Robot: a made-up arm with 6 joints.
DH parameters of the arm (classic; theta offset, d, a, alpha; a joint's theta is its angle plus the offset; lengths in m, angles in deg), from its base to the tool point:
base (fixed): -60 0 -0.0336 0
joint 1: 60 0.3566 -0.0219 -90
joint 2: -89.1 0 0.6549 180
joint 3: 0.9 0.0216 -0.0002 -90
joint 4: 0 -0.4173 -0.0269 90
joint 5: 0 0.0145 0.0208 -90
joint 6: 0 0.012 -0.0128 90
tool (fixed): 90 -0.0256 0 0
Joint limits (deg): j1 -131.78..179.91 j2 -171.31..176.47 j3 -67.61..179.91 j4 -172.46..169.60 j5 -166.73..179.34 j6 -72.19..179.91
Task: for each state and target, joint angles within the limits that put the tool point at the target. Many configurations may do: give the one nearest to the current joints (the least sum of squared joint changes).
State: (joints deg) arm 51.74 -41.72 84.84 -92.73 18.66 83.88
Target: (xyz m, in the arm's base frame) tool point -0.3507 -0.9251 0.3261
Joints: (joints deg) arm 71.72 -75.96 135.84 -97.51 17.05 80.66
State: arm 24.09 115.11 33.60 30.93 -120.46 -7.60
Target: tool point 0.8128 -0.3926 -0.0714
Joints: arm -25.53 99.81 58.53 32.48 -120.71 -9.49
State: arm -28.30 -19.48 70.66 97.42 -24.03 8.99
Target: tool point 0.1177 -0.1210 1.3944
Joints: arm -36.99 7.28 80.37 98.19 -28.50 5.15
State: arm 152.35 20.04 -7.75 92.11 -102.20 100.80
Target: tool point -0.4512 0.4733 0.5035
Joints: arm 137.67 39.01 -23.35 90.89 -102.46 100.40
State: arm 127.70 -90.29 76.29 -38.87 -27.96 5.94
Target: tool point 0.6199 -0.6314 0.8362
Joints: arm 133.72 -76.22 54.84 -37.92 -26.76 8.28
